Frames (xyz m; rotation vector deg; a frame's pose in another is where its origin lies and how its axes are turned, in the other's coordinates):
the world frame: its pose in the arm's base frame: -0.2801 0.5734 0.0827 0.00 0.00 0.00
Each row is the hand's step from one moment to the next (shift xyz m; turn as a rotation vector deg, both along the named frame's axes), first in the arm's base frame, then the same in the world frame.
Working: the arm's base frame: its pose in the world frame: 0.2801 -0.5734 -0.0827 0.00 0.00 0.00

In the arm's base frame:
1: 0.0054 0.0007 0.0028 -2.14 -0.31 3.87
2: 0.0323 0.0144 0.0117 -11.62 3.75 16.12
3: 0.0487 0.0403 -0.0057 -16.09 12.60 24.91
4: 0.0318 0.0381 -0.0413 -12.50 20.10 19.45
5: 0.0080 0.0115 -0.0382 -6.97 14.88 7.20
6: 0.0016 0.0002 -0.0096 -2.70 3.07 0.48
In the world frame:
1: 0.0054 0.0007 0.0028 -2.14 -0.31 3.87
2: 0.0323 0.0144 0.0117 -11.62 3.75 16.12
3: 0.0487 0.0403 -0.0057 -16.09 12.60 24.91
4: 0.0318 0.0381 -0.0413 -12.50 20.10 19.45
5: 0.0080 0.0115 -0.0382 -6.97 14.88 7.20
6: 0.0016 0.0002 -0.0096 -2.70 3.07 0.48

